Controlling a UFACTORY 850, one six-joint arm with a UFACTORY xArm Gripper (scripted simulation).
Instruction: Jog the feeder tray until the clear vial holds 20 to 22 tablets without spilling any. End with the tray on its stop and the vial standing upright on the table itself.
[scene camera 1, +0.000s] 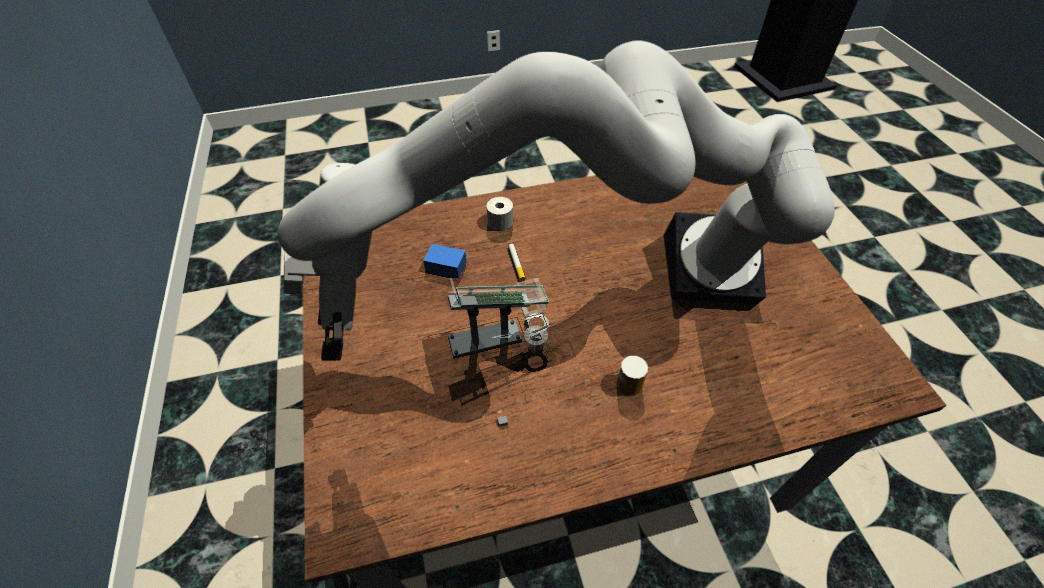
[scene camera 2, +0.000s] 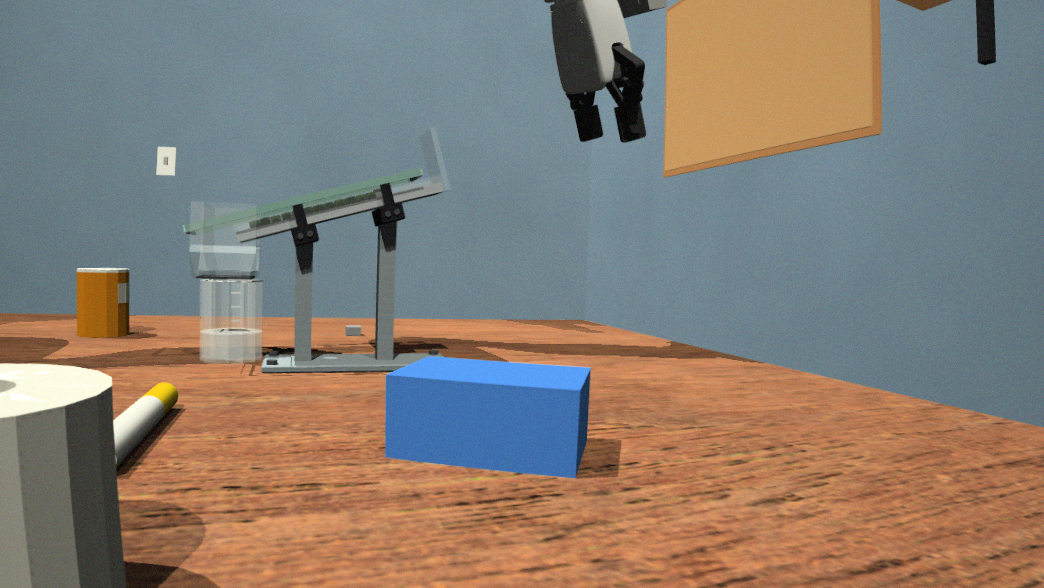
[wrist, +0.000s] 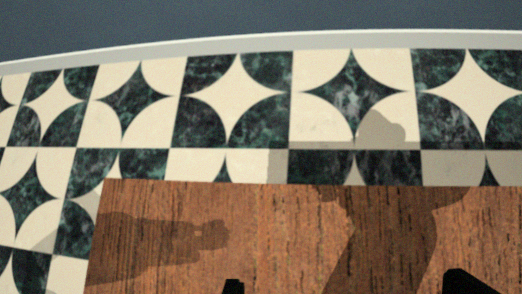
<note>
I see my gripper (scene camera 2: 611, 139), a clear vial (scene camera 2: 231, 310), an orange jar (scene camera 2: 102, 293), a yellow-tipped marker (scene camera 2: 130, 427), a blue block (scene camera 2: 525, 418) and a feeder tray (scene camera 2: 437, 182).
The clear vial is seen too in scene camera 1 (scene camera 1: 536, 329). The blue block is seen too in scene camera 1 (scene camera 1: 447, 261). My gripper is seen too in scene camera 1 (scene camera 1: 328, 341). The wrist view misses the clear vial: it is out of frame. The wrist view misses the orange jar: it is out of frame.
</note>
